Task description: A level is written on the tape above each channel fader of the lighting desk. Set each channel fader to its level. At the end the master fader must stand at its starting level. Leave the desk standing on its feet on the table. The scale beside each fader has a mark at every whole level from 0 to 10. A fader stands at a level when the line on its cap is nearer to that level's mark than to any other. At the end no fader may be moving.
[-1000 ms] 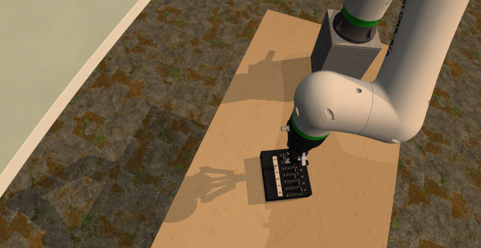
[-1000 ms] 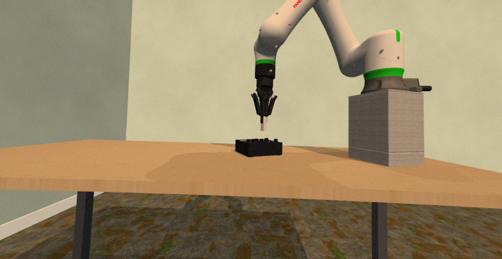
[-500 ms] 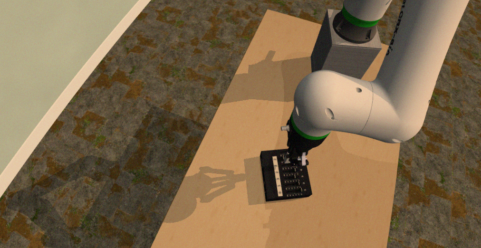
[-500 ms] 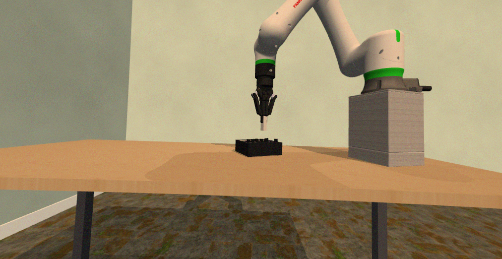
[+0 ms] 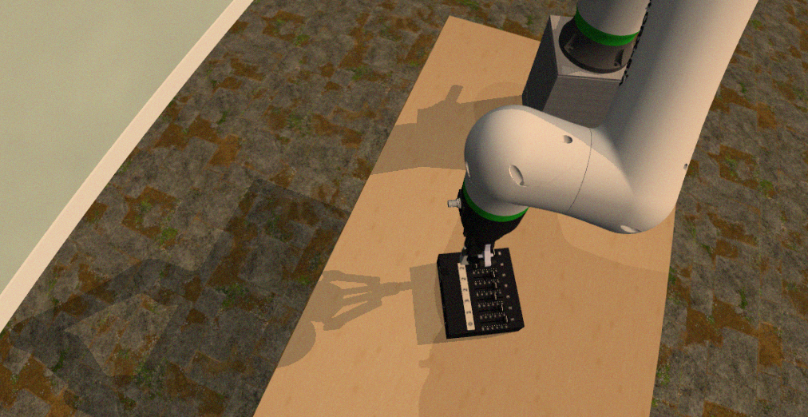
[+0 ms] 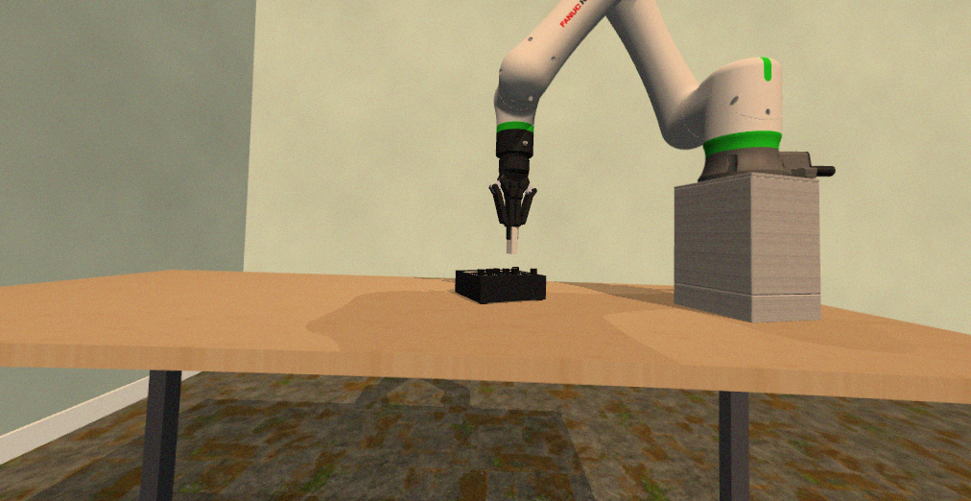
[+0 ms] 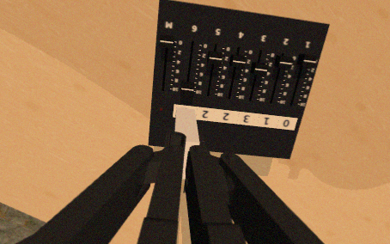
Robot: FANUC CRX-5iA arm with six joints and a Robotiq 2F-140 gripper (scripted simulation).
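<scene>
Right now the channel 6 cap is 1 cm behind my hand, 2 cm to the left of it and 7 cm below it. Also, from my hand: master fader cap 5 cm behind, 4 cm to the left, 7 cm below; channel 5 cap 1 cm behind, 6 cm to the left, 7 cm below; channel 4 cap 1 cm ahead, 7 cm to the left, 7 cm below.
</scene>
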